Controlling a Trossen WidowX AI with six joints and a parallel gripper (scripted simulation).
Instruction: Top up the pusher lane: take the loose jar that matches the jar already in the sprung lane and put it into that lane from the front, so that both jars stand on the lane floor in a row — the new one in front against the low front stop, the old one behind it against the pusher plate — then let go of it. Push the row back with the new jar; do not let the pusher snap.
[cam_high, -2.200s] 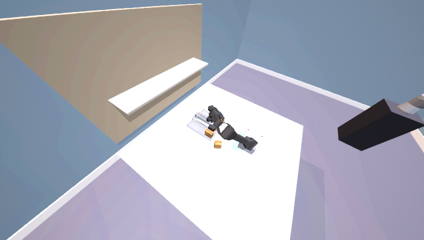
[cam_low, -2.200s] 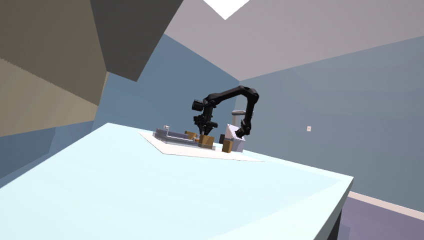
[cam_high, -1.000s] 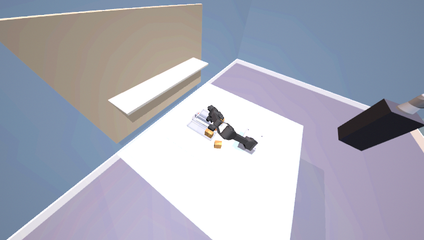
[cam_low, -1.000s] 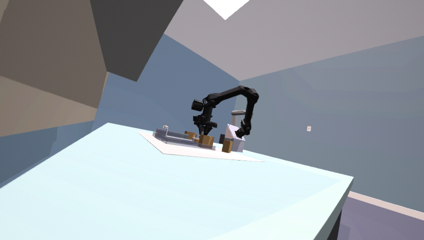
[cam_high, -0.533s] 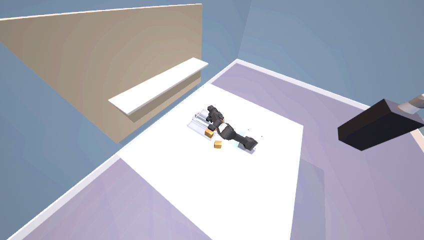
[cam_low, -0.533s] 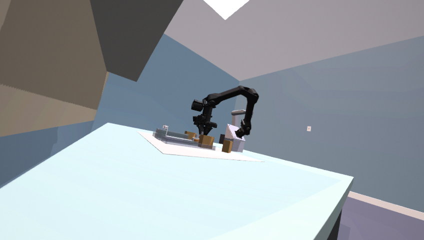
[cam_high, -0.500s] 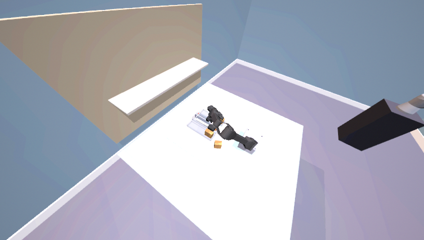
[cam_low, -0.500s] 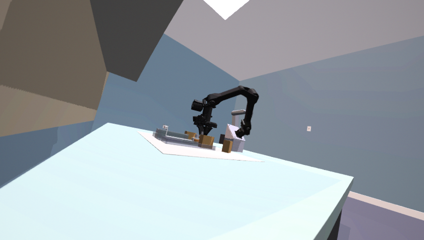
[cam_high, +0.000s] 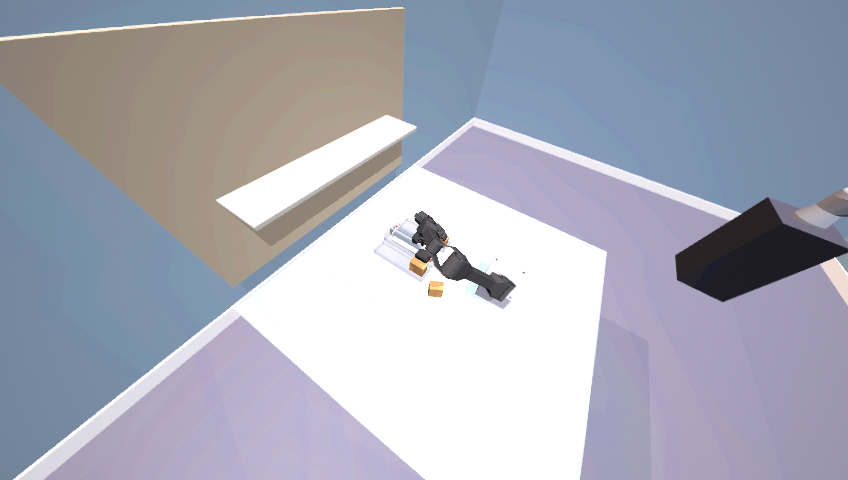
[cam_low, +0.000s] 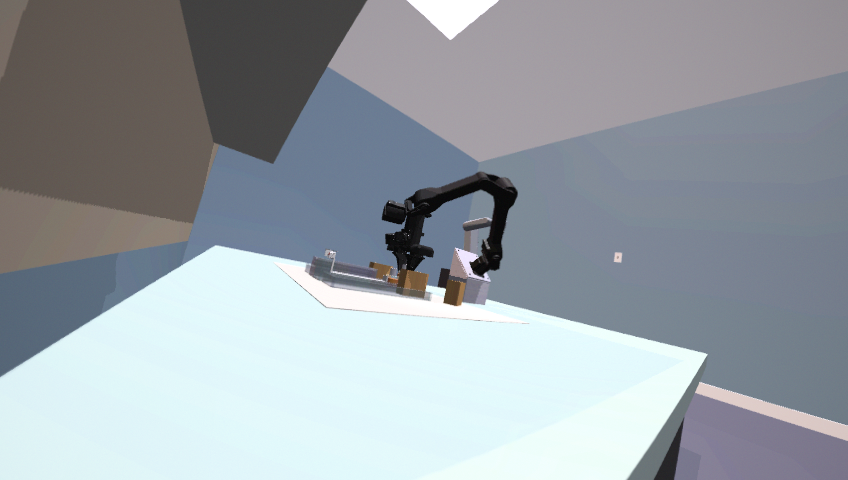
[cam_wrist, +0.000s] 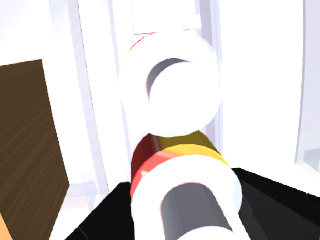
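Now: gripper tip 140 mm short of the lane, 30 mm above it and 20 mm to the left of it. The rest, counted from my gripper tip: white plate: 150 mm ahead, 20 mm to the right; wall shelf: 500 mm ahead, 320 mm above, 20 mm to the left.
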